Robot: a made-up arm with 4 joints.
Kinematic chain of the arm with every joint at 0, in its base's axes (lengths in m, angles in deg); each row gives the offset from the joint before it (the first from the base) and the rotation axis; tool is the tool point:
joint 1: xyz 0 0 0.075 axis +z
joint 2: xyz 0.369 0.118 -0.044 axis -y
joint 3: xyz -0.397 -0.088 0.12 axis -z
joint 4: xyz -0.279 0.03 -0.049 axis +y
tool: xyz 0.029 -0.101 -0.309
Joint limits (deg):
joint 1: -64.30..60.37
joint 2: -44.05..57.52
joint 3: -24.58..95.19
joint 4: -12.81..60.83
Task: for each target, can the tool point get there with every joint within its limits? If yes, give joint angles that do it. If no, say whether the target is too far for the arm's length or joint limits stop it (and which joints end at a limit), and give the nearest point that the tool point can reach.
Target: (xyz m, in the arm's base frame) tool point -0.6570 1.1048 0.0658
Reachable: no: joint limits stop it (at a limit: joint 4) | nearest point -0.2991 0.5030 0.0522 | short by 0.700 m
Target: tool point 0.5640 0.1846 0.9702
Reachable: no: joint limits stop it (at a limit: joint 1, joint 2, joint 4) | nearest point 0.2975 0.4066 0.4716 | short by 0.607 m
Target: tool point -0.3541 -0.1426 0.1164
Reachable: yes | joints 49.99 -26.49 41.91 9.79
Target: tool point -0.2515 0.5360 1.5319
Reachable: no: too far | nearest point -0.1613 0.3438 0.6064 | short by 0.950 m
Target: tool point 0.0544 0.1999 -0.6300
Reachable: yes | joints -18.69 42.79 38.91 22.29
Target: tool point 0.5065 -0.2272 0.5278
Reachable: no: joint limits stop it (at a limit: joint 1, joint 2, joint 3, joint 4) | nearest point 0.0664 -0.4031 0.5491 | short by 0.474 m
